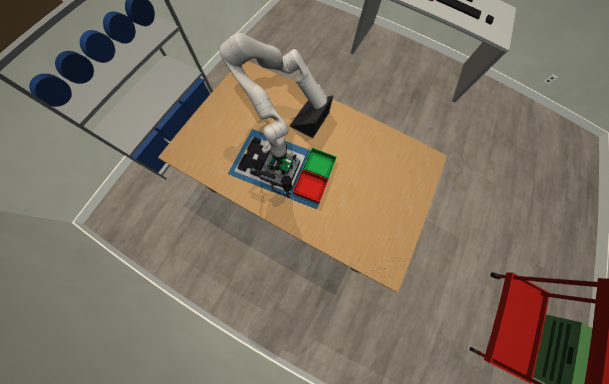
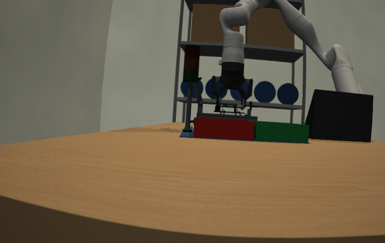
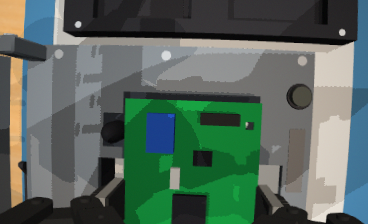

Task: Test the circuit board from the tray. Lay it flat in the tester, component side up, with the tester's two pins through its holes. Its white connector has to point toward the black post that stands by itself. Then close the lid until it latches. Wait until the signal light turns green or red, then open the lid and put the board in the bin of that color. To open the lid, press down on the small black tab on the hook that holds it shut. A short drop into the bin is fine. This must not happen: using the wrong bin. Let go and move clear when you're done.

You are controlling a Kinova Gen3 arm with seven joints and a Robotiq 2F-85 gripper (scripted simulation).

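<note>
My hand is right at the green circuit board. Round my hand: tester lid: 12 cm ahead, 1 cm to the left, 9 cm above; then red bin: 3 cm ahead, 20 cm to the left, 7 cm below; then green bin: 12 cm behind, 19 cm to the left, 7 cm below.
</note>
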